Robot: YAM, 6 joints.
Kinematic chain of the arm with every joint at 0, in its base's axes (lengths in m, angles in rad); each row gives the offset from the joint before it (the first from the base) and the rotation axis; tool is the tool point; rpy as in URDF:
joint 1: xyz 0 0 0.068 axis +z
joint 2: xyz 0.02 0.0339 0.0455 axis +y
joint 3: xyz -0.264 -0.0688 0 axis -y
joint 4: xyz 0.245 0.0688 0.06 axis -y
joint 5: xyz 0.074 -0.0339 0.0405 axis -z
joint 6: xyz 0.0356 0 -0.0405 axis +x
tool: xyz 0 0 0 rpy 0 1.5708 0
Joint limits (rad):
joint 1: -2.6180..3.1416
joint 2: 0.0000..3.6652
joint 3: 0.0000..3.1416
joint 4: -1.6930..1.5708
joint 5: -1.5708..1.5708
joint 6: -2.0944..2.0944
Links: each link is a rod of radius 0.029 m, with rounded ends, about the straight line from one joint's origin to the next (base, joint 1, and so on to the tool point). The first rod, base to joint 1, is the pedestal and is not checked.
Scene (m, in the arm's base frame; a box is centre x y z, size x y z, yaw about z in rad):
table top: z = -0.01
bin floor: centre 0.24 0.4 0 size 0.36 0.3 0.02 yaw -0.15
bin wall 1: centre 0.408 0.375 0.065 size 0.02 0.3 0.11 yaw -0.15
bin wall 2: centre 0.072 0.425 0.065 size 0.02 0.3 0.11 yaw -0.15
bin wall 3: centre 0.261 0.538 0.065 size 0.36 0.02 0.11 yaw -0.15
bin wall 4: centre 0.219 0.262 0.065 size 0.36 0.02 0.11 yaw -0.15
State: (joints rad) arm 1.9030 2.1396 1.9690 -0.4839 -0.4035 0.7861
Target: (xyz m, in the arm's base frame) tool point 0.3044 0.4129 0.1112
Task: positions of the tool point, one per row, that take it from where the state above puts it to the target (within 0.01 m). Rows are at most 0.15 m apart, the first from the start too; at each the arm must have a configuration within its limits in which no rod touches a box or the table.
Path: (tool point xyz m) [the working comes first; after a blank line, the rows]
Joints at the target: 0.9130 2.4314 1.8636 -0.4793 -0.3306 0.7861
Straight joint move there: clear.

1: -0.0563 0.5053 0.2443
2: 0.0707 0.5091 0.1998
3: 0.1944 0.4775 0.1553
4: 0.3044 0.4129 0.1112

